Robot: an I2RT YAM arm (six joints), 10 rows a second.
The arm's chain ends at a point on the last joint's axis. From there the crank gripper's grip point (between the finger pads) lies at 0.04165 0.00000 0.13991 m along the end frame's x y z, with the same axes.
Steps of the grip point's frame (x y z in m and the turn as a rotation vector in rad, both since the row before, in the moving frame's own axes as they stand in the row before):
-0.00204, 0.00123, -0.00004, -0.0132, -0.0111, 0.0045
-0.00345, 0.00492, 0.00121, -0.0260, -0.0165, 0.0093
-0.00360, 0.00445, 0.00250, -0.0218, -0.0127, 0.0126
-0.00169, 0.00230, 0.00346, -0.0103, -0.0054, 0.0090
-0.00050, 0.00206, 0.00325, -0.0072, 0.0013, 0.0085
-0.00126, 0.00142, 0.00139, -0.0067, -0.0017, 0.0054
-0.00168, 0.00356, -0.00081, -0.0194, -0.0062, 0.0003
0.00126, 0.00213, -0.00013, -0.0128, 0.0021, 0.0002
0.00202, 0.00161, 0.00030, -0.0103, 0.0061, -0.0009
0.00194, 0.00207, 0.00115, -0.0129, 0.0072, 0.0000
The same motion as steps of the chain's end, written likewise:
-0.00048, -0.00080, -0.00048, -0.0132, -0.0111, 0.0045
-0.00112, 0.00090, 0.00059, -0.0260, -0.0165, 0.0093
-0.00180, 0.00088, 0.00202, -0.0218, -0.0127, 0.0126
-0.00093, 0.00049, 0.00325, -0.0103, -0.0054, 0.0090
-0.00068, 0.00070, 0.00331, -0.0072, 0.0013, 0.0085
-0.00102, 0.00026, 0.00132, -0.0067, -0.0017, 0.0054
-0.00081, 0.00083, -0.00104, -0.0194, -0.0062, 0.0003
0.00097, 0.00033, -0.00003, -0.0128, 0.0021, 0.0002
0.00117, 0.00021, 0.00056, -0.0103, 0.0061, -0.0009
0.00093, 0.00027, 0.00147, -0.0129, 0.0072, 0.0000

